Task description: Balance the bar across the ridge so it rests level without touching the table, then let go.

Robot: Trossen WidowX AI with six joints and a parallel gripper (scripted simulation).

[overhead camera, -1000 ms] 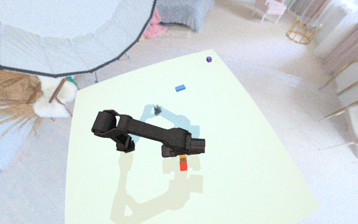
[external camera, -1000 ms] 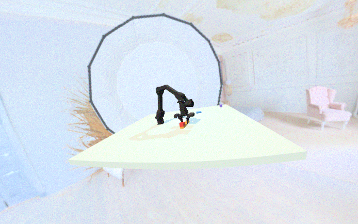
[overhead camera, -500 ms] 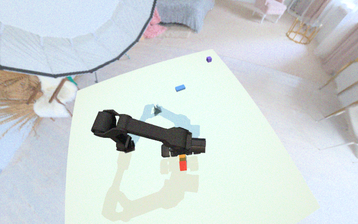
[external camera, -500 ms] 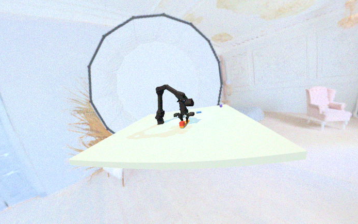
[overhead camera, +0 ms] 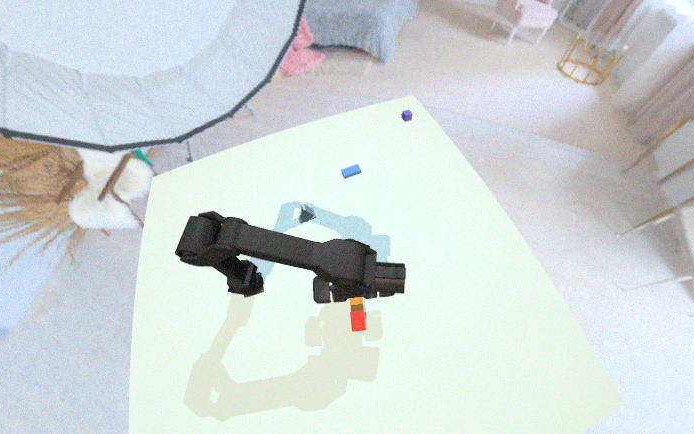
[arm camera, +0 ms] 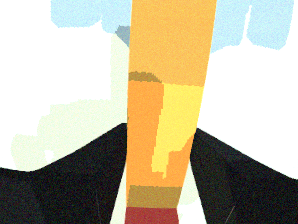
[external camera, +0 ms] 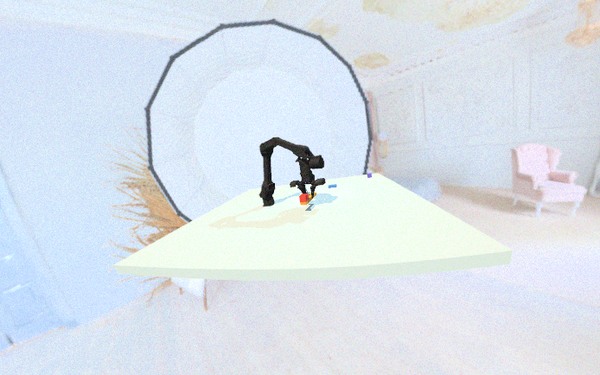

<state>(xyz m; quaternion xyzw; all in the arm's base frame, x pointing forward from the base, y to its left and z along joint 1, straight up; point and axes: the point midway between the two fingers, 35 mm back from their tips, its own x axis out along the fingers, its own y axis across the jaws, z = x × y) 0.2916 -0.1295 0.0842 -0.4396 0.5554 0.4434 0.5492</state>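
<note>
Right now the grey-green ridge is 70 mm behind my gripper tip, 310 mm to the left of it and 10 mm above it. From my gripper tip the other things lie so: blue block (130 mm ahead, 430 mm to the left, 40 mm below); then purple cube (450 mm ahead, 630 mm to the left, 30 mm below).
</note>
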